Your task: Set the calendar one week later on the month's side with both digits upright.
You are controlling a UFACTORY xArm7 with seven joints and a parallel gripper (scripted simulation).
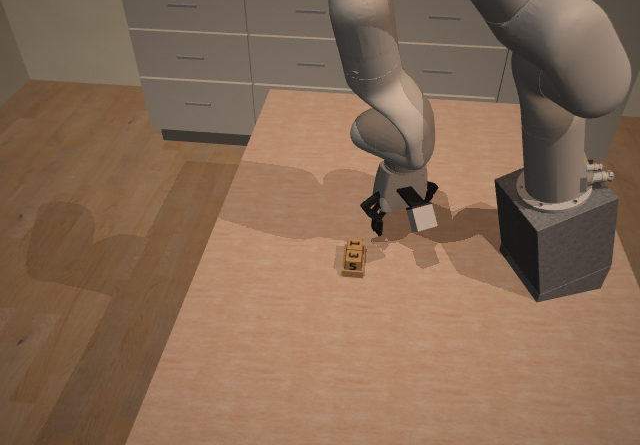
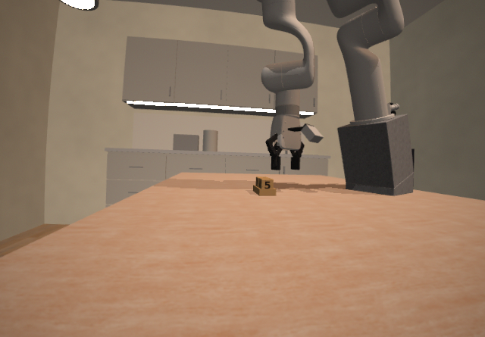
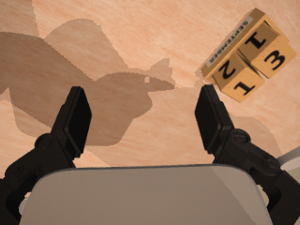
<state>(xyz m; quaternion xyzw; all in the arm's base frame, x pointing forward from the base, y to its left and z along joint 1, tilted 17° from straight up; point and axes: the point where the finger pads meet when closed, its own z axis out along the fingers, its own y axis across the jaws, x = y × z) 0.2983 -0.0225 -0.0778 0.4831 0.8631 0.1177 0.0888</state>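
Right now the wooden cube is 80 mm ahead of my hand, 50 mm to the left of it and 50 mm below it.
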